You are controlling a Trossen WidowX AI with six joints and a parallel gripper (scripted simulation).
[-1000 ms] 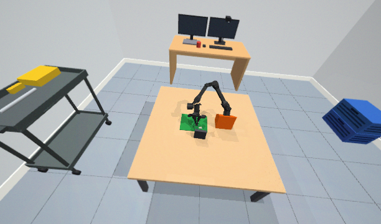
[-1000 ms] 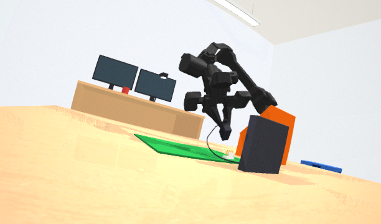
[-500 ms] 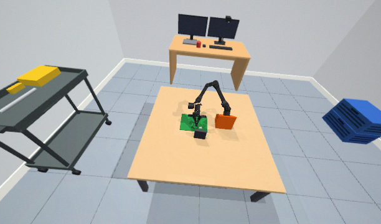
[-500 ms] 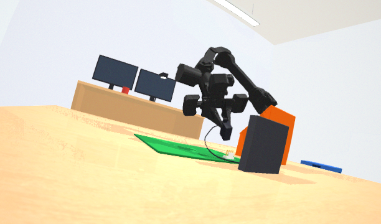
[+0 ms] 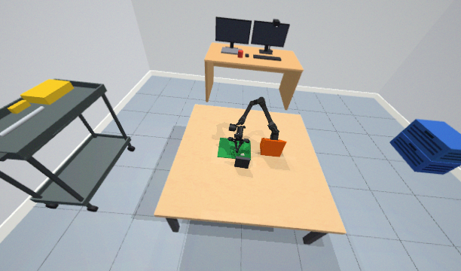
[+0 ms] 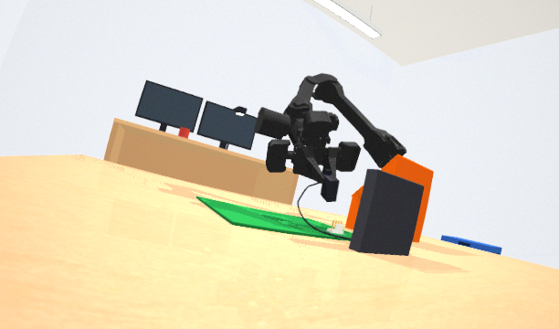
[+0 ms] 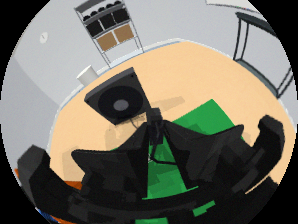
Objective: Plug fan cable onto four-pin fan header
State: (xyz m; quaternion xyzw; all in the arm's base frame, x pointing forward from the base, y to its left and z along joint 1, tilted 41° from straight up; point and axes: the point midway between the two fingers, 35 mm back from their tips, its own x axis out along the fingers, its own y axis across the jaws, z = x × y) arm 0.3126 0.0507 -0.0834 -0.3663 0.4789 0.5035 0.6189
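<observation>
The green board is 20 mm ahead of my gripper tip, 90 mm to the right of it and 110 mm below it. Round my gripper tip: black fan: 60 mm behind, 90 mm to the left, 30 mm below; then black plug: 10 mm below; then white four-pin header: 60 mm behind, 20 mm to the right, 90 mm below.
</observation>
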